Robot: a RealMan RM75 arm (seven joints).
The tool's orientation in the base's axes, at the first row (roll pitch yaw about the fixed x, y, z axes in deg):
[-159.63, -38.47, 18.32]
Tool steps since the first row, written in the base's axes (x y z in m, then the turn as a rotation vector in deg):
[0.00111, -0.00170, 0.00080, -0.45, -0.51, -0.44]
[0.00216, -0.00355, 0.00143, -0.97, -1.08, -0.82]
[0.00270, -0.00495, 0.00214, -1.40, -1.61, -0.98]
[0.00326, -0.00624, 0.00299, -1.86, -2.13, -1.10]
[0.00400, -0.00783, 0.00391, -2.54, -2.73, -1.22]
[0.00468, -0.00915, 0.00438, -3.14, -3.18, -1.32]
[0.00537, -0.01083, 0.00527, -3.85, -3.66, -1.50]
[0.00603, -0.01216, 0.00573, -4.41, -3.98, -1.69]
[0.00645, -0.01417, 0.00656, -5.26, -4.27, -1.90]
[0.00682, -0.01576, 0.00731, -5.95, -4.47, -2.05]
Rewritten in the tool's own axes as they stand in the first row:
[0.00090, 0.00173, -0.00097, -0.73, 0.31, -0.14]
[0.00162, 0.00361, -0.00191, -1.50, 0.63, -0.38]
[0.00212, 0.00484, -0.00291, -2.05, 0.89, -0.73]
[0.00275, 0.00594, -0.00395, -2.59, 1.12, -1.11]
[0.00348, 0.00737, -0.00512, -3.32, 1.31, -1.64]
[0.00395, 0.00867, -0.00584, -3.94, 1.40, -2.06]
[0.00460, 0.01015, -0.00705, -4.70, 1.49, -2.49]
[0.00505, 0.01145, -0.00777, -5.31, 1.53, -2.76]
[0.00539, 0.01308, -0.00923, -6.14, 1.40, -3.14]
[0.00574, 0.01437, -0.01043, -6.80, 1.26, -3.44]

